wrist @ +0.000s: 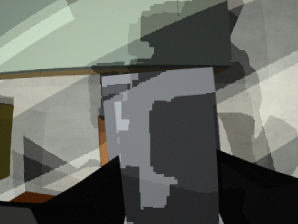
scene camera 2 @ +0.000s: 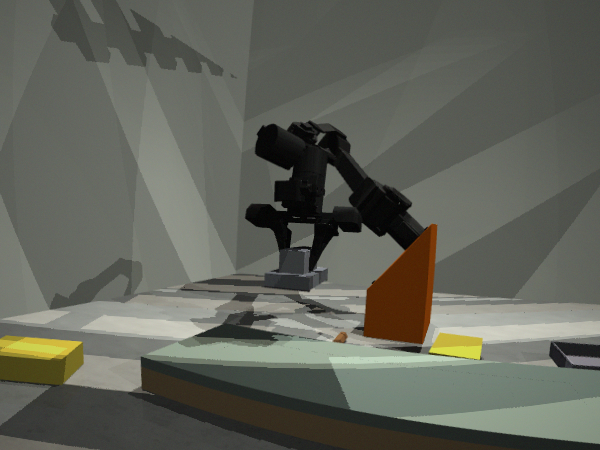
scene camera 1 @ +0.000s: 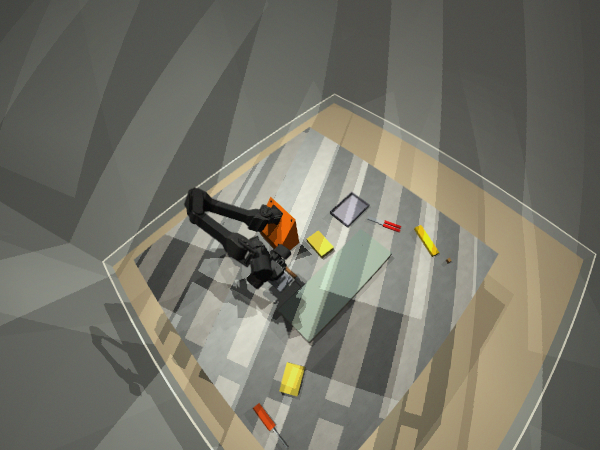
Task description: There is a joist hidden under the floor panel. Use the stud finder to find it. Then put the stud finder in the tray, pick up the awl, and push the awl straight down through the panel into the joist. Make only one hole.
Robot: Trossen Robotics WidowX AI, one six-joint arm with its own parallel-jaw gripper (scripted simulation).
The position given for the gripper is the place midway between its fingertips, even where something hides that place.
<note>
In view: the gripper (scene camera 2: pixel 297 269), a stud finder (scene camera 2: pixel 293 274) and a dark-rimmed tray (scene camera 1: pixel 352 206).
The stud finder also shows in the wrist view (wrist: pixel 163 126). The gripper also shows in the wrist view (wrist: pixel 164 155).
</note>
